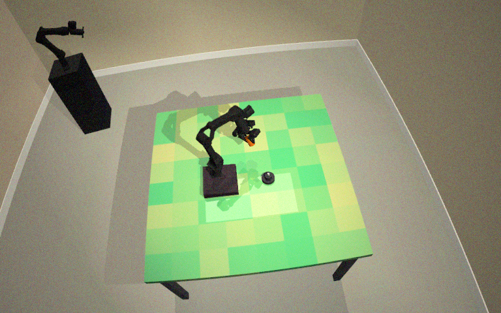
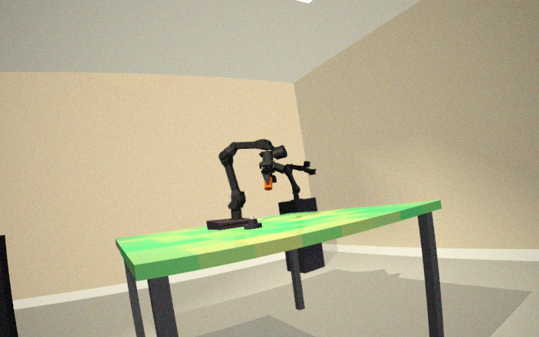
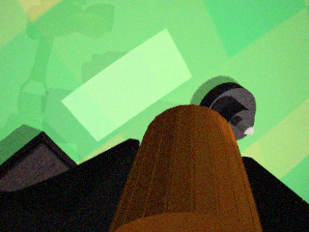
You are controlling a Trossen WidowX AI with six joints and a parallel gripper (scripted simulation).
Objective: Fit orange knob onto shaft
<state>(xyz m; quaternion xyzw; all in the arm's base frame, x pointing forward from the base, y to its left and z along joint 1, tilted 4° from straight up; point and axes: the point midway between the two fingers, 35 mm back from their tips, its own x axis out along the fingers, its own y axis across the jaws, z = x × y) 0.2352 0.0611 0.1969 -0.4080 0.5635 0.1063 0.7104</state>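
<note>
The orange knob lies 30 mm above my gripper tip, 10 mm to the left of it and 10 mm behind it. Round my gripper tip: round dark pedestal (160 mm to the right, 160 mm below, 60 mm ahead).
</note>
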